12 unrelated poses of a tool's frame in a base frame.
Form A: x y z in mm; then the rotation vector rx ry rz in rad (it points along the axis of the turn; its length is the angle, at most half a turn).
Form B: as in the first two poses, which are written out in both.
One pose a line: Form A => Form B
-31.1 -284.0 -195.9 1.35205 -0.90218 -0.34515 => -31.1 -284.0 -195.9 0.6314 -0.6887 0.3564 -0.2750 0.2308 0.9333
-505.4 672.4 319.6 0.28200 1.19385 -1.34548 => -505.4 672.4 319.6 -0.2174 -0.5893 -0.7781 0.8427 0.2889 -0.4543
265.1 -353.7 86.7 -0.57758 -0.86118 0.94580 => 265.1 -353.7 86.7 0.3077 0.8749 0.3739 -0.4540 0.4803 -0.7504
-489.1 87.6 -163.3 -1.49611 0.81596 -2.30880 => -489.1 87.6 -163.3 -0.4296 -0.5072 0.7471 -0.0749 -0.8045 -0.5892
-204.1 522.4 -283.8 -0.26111 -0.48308 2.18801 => -204.1 522.4 -283.8 -0.6109 0.7916 -0.0175 -0.7106 -0.5579 -0.4288
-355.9 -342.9 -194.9 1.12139 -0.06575 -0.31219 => -355.9 -342.9 -194.9 0.9546 -0.2790 -0.1043 0.2132 0.3959 0.8932
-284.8 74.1 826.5 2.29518 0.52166 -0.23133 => -284.8 74.1 826.5 0.9003 0.2982 -0.3172 0.4353 -0.6300 0.6431
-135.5 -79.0 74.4 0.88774 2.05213 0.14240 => -135.5 -79.0 74.4 -0.3663 0.6380 -0.6773 0.5384 0.7390 0.4050
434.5 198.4 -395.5 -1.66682 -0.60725 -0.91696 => 434.5 198.4 -395.5 0.5713 -0.0594 0.8186 0.7768 -0.2827 -0.5627
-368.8 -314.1 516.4 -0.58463 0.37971 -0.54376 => -368.8 -314.1 516.4 0.7940 -0.5796 -0.1833 0.3717 0.7015 -0.6081
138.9 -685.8 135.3 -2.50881 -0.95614 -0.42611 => 138.9 -685.8 135.3 0.7165 0.5562 0.4210 0.6849 -0.6753 -0.2736
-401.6 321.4 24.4 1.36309 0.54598 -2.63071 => -401.6 321.4 24.4 -0.5840 0.0511 -0.8101 0.2755 -0.9263 -0.2570
